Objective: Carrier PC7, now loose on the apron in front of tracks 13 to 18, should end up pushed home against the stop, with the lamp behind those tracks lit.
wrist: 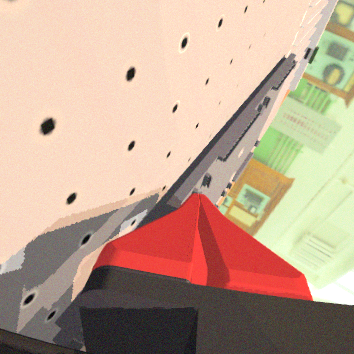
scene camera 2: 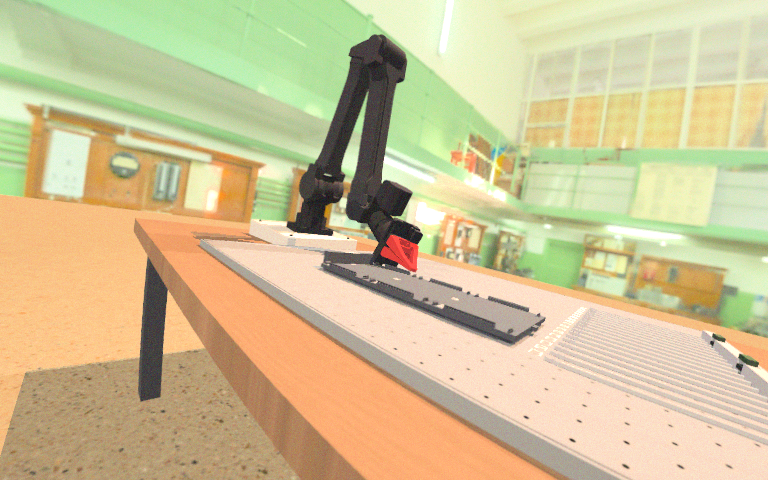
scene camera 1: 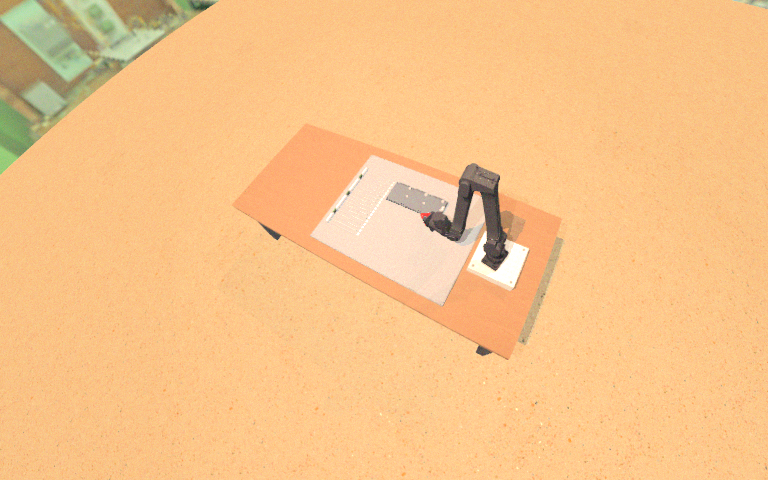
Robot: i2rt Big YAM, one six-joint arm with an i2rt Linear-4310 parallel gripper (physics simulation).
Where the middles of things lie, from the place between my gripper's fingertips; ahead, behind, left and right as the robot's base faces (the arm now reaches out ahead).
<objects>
I see my gripper 80 mm short of the carrier PC7 (scene camera 2: 497, 318) and 60 mm to the left of it.
</objects>
